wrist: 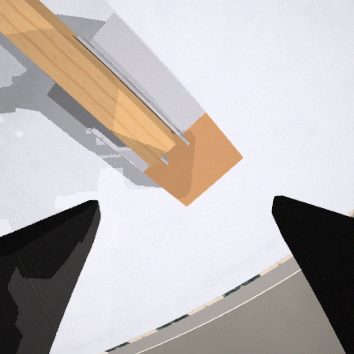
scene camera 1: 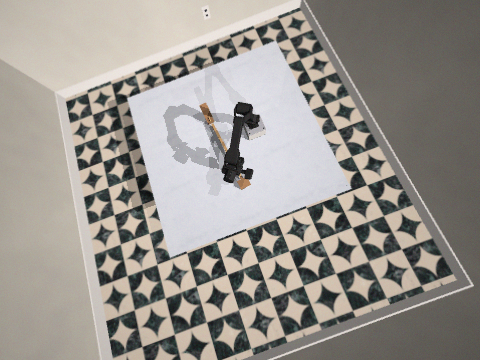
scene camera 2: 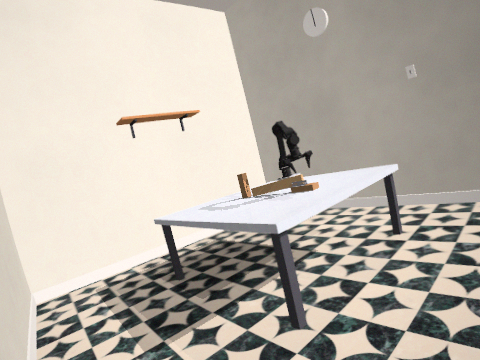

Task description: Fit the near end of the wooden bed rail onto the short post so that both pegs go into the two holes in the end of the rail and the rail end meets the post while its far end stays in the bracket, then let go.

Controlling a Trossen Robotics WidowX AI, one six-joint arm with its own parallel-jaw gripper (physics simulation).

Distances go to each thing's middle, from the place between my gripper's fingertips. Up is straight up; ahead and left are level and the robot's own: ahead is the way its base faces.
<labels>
My gripper is now 240 mm to the left of the wooden bed rail (wrist: pixel 45 39), 70 mm above it and 30 mm short of it.
</labels>
